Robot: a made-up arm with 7 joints.
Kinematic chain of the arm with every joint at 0, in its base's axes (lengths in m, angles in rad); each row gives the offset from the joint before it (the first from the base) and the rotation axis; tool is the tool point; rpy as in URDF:
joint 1: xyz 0 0 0.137 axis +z
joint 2: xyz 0 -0.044 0.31 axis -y
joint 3: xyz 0 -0.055 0.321 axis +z
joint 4: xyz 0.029 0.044 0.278 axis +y
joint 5: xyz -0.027 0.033 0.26 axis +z
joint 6: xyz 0 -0.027 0.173 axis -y
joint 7: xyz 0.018 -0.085 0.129 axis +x
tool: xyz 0 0 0 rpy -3.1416 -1.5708 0
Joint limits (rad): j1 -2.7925..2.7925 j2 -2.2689..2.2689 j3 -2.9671..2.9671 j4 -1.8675..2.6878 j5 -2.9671..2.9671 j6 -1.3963..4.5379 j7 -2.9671..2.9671
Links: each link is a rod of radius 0.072 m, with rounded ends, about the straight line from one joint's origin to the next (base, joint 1, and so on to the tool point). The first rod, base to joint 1, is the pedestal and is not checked.
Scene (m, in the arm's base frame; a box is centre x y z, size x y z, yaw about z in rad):
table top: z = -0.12
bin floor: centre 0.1 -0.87 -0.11 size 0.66 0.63 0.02 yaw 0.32
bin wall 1: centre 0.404 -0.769 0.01 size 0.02 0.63 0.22 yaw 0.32
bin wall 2: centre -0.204 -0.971 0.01 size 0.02 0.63 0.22 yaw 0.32
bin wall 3: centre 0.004 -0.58 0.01 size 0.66 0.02 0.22 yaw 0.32
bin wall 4: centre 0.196 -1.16 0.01 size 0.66 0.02 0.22 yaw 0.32
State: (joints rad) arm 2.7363 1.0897 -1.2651 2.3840 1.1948 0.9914 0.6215
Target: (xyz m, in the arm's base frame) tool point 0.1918 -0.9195 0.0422
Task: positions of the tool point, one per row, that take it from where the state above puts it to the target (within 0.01 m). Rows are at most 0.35 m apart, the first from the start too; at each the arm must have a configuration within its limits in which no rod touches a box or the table.
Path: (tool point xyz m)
1: 0.5073 0.2675 0.5794
2: 0.6616 0.0755 0.5550
3: 0.7267 -0.1916 0.5124
4: 0.6693 -0.4857 0.4546
5: 0.4833 -0.7473 0.3861
6: 0.1918 -0.9195 0.3127
7: 0.1918 -0.9195 0.0422

